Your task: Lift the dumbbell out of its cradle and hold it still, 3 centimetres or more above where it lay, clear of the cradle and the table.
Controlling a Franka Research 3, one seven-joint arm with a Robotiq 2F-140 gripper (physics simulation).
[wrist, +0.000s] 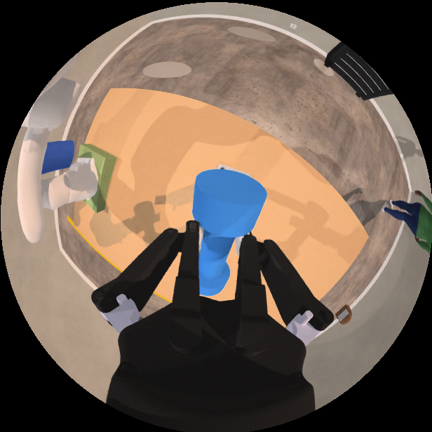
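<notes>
The blue dumbbell [229, 204] is in the middle of the wrist view, with one thick head toward the far side and the other partly showing behind the fingers. My gripper [220, 217] is shut on its handle, one finger on each side. The dumbbell appears raised above the cradle and tilted. A thin pale edge of the cradle [234, 169] shows behind the far head; the rest is hidden by the dumbbell and fingers. The exact height of the dumbbell cannot be told from this view.
The orange table top [172, 117] lies below, with shadows of the gripper on it. At the left are a green block [108, 167], a blue object [59, 156] and pale rounded arm parts [31, 190]. A human figure [412, 216] shows at the right edge.
</notes>
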